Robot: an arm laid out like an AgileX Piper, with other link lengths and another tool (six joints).
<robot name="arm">
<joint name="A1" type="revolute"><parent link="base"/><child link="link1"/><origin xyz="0.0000 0.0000 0.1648" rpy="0.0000 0.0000 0.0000"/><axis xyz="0 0 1"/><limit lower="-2.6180" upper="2.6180"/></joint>
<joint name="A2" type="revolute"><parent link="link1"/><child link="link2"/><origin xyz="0.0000 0.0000 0.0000" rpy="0.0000 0.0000 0.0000"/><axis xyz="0 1 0"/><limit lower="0.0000" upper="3.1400"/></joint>
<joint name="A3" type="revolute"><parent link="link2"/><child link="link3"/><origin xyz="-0.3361 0.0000 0.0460" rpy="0.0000 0.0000 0.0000"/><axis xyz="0 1 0"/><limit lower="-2.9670" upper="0.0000"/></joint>
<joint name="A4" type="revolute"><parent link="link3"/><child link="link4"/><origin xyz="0.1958 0.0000 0.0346" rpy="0.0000 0.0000 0.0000"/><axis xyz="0.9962 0 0.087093"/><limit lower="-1.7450" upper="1.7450"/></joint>
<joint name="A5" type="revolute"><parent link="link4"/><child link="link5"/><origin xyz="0.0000 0.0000 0.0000" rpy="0.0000 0.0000 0.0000"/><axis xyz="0 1 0"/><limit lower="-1.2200" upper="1.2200"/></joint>
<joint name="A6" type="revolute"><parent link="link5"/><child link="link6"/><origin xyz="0.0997 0.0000 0.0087" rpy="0.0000 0.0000 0.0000"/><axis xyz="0.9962 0 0.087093"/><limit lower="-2.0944" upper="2.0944"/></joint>
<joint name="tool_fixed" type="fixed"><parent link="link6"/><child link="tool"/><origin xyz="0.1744 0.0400 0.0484" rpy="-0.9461 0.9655 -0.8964"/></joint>
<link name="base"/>
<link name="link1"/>
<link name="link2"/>
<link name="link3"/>
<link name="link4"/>
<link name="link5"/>
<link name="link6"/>
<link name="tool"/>
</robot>
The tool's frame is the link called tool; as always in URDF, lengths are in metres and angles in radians.
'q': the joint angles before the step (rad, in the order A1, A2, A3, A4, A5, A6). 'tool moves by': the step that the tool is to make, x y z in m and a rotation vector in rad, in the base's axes. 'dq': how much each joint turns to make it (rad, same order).
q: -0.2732 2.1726 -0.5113 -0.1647 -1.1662 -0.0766
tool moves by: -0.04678 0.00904 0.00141 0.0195 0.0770 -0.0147
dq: 0.0000 -0.1043 0.1746 0.0147 0.0093 0.0000
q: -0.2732 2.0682 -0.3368 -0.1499 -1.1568 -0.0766
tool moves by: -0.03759 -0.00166 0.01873 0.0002 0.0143 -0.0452
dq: 0.0000 -0.1226 0.1366 0.0454 -0.0002 0.0000
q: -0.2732 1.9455 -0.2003 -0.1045 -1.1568 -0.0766
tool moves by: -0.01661 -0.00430 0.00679 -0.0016 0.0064 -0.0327
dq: 0.0000 -0.0536 0.0550 0.0329 0.0043 0.0000
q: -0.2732 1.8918 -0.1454 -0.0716 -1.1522 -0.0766
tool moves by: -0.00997 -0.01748 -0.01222 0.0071 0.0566 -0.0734
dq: 0.0000 -0.0166 0.0018 0.0739 0.0713 0.0000
